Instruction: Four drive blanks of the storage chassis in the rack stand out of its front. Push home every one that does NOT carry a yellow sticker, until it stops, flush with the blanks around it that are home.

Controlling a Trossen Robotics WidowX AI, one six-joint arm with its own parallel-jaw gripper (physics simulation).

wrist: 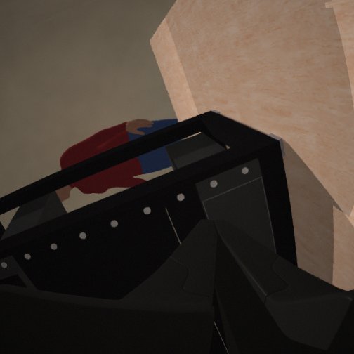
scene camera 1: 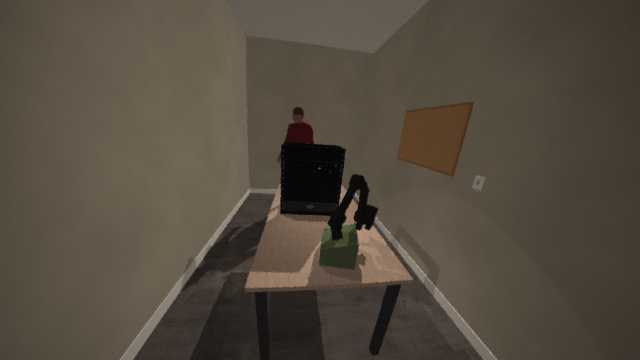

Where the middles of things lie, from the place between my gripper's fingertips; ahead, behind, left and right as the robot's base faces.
Scene:
Right now my hand is 330 mm short of the black rack (scene camera 1: pixel 303 192), 360 mm to the right of it and 140 mm below it.

